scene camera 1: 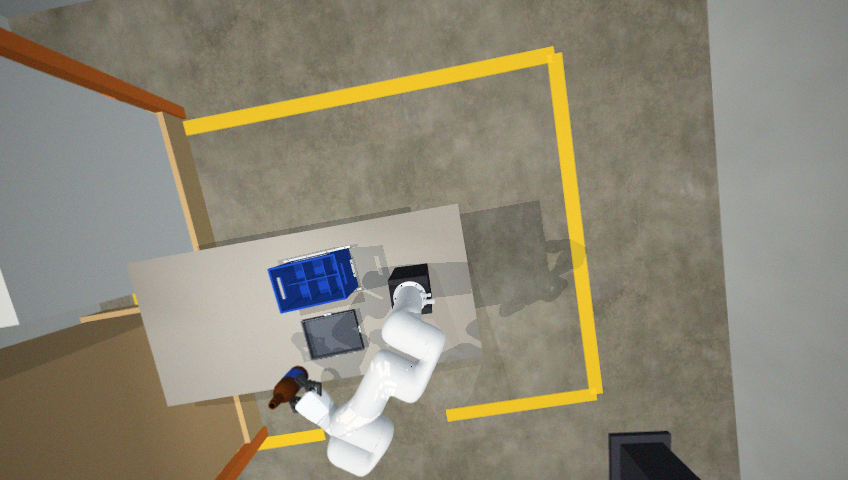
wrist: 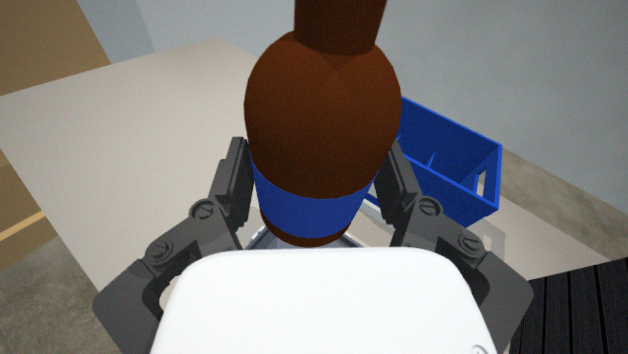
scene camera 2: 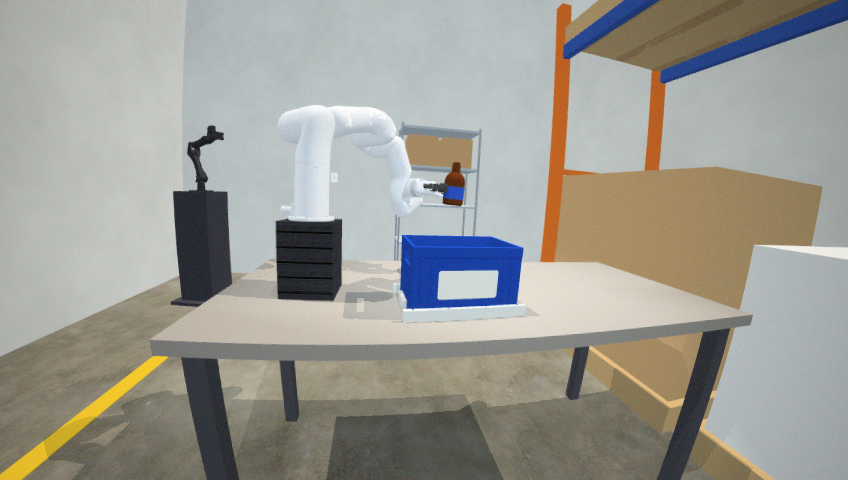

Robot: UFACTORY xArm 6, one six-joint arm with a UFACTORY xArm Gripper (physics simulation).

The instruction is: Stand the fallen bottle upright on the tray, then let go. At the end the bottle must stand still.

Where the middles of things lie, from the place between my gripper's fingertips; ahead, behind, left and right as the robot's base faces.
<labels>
My gripper is now 2 cm below the brown bottle (scene camera 1: pixel 285 390). The rest, counted from my hand: grey tray (scene camera 1: pixel 338 333) (30 cm below, 4 cm behind, 3 cm to the right); then blue crate (scene camera 2: pixel 436 271) (32 cm to the right, 22 cm below, 3 cm behind).
</labels>
